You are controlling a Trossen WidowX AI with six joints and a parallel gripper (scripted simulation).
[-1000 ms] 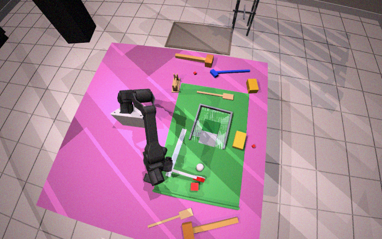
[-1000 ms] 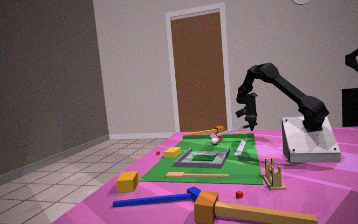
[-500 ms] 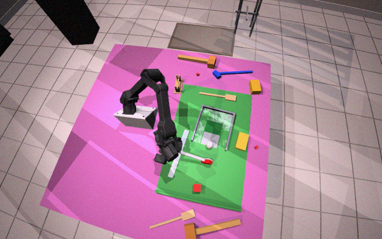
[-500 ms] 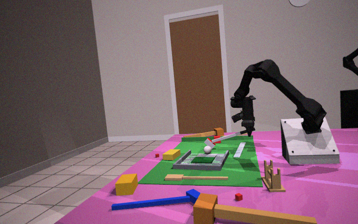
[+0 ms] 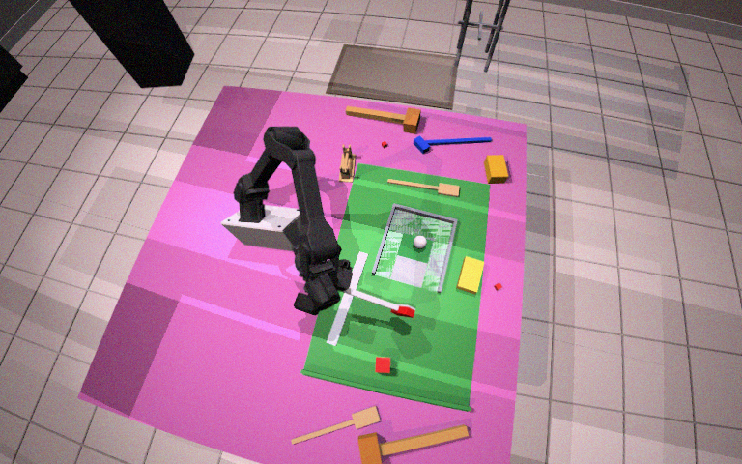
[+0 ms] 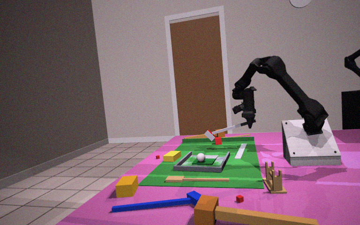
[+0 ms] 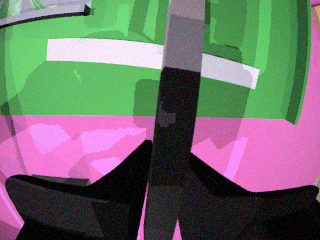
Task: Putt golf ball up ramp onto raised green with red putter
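Now: gripper tip 110 mm short of the red putter and 30 mm to the left of it. From my gripper tip the other things lie so: green mat (230 mm ahead, 130 mm below, 80 mm to the left); white bar (120 mm below, 50 mm ahead, 10 mm to the right); red block (200 mm to the right, 170 mm ahead, 100 mm below).
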